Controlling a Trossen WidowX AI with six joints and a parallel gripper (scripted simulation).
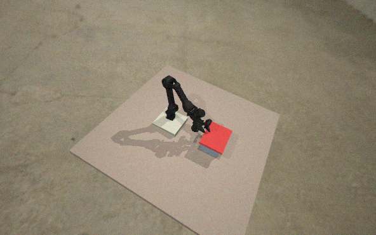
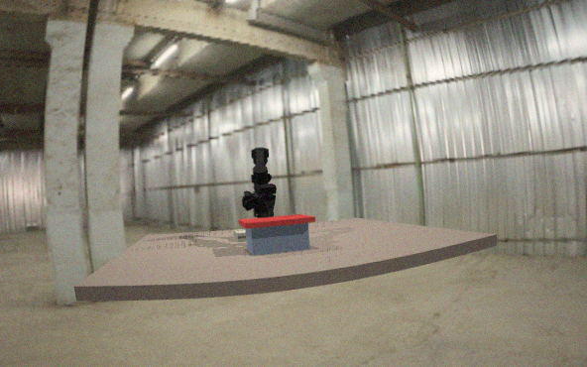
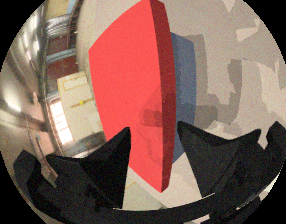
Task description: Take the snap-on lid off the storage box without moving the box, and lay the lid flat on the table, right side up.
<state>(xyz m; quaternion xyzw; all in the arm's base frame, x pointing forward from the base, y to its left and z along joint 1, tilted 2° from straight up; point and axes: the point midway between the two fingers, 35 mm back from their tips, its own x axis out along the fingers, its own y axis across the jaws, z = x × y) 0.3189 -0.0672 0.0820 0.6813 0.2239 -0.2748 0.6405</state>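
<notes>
Right now my gripper tip is 8 cm short of the red lid and 1 cm to the left of it. The rest, counted from my gripper tip: blue storage box: 8 cm ahead, 1 cm to the right, 5 cm below.
</notes>
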